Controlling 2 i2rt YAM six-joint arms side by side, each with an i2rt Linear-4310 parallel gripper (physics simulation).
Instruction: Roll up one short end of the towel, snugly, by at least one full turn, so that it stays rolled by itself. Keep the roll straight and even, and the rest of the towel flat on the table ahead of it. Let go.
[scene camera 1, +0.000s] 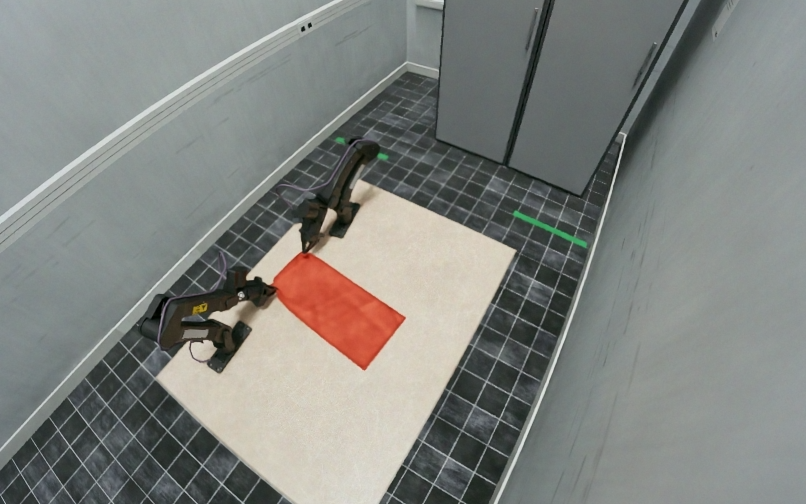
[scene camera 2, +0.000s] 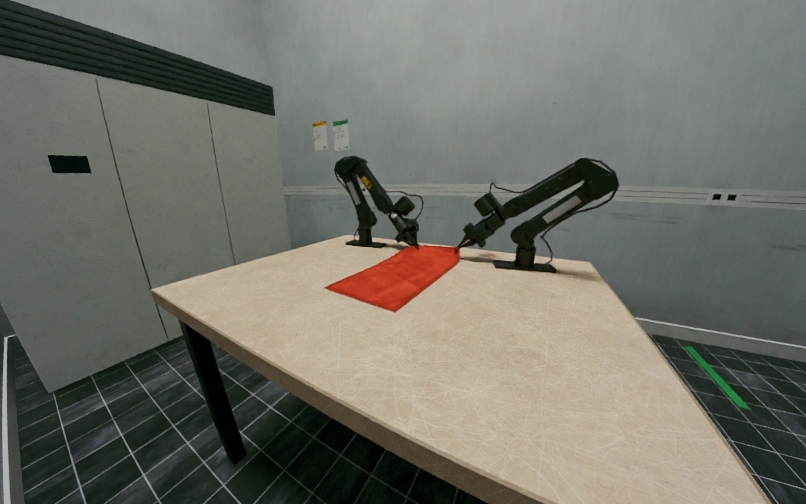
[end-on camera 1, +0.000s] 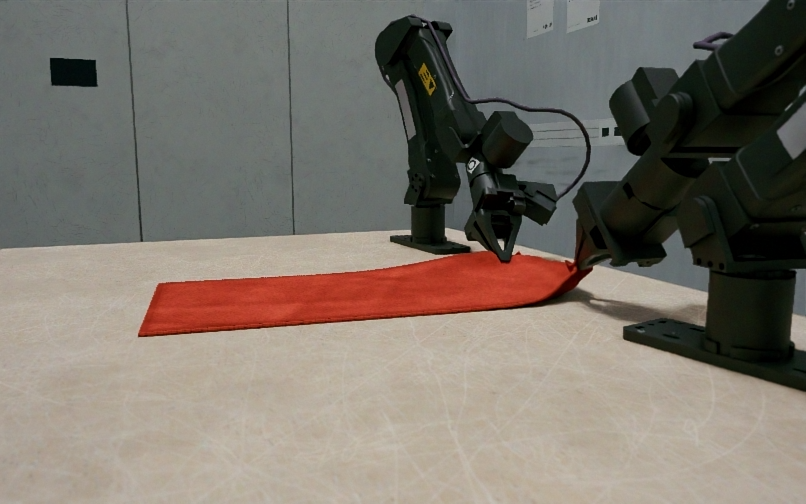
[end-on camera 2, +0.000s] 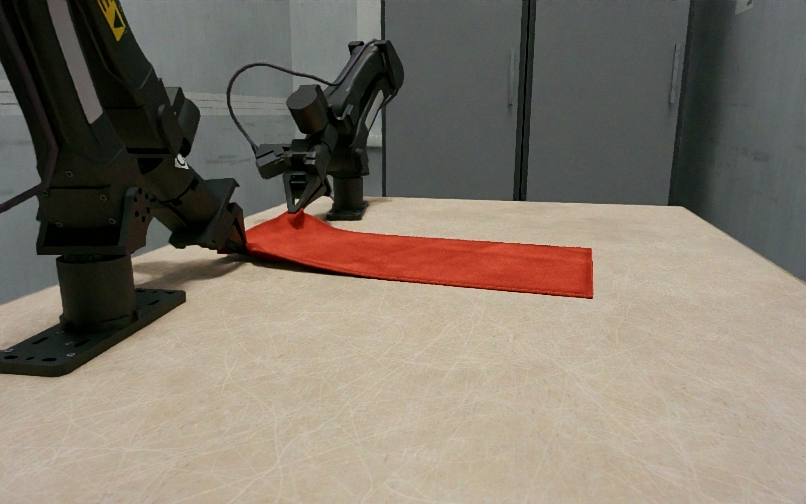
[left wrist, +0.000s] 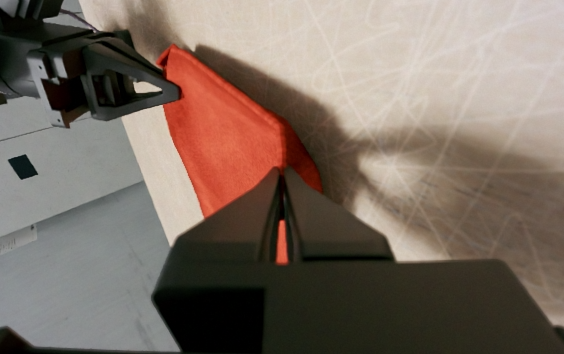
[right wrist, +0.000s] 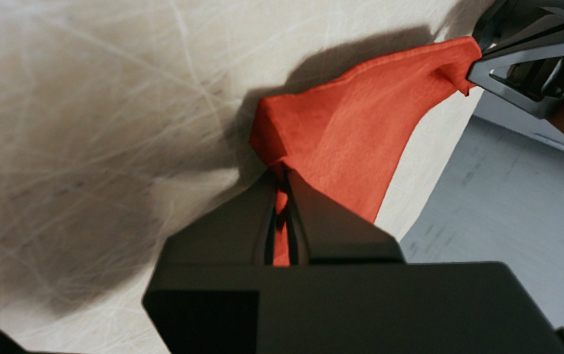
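Note:
A red towel (scene camera 1: 341, 312) (scene camera 2: 395, 276) (end-on camera 1: 332, 297) (end-on camera 2: 439, 261) (left wrist: 225, 135) (right wrist: 370, 130) lies flat along most of its length. Its short end near the arms is lifted a little off the table, with a shadow below it. My left gripper (scene camera 1: 305, 252) (scene camera 2: 457, 247) (end-on camera 1: 582, 266) (end-on camera 2: 293, 210) (left wrist: 281, 176) is shut on one corner of that end and bunches it. My right gripper (scene camera 1: 274, 290) (scene camera 2: 417, 246) (end-on camera 1: 505, 260) (end-on camera 2: 244, 246) (right wrist: 281, 177) is shut on the towel near the other corner of the same end; the corner folds beside its fingertips. No roll shows.
The towel lies on a beige table (scene camera 1: 332, 433) (scene camera 2: 475, 356) (end-on camera 1: 297, 416) (end-on camera 2: 416, 386). Both arm bases stand at the table edge by the lifted end. A grey cabinet (scene camera 1: 487, 71) stands on the floor past the table in scene camera 1.

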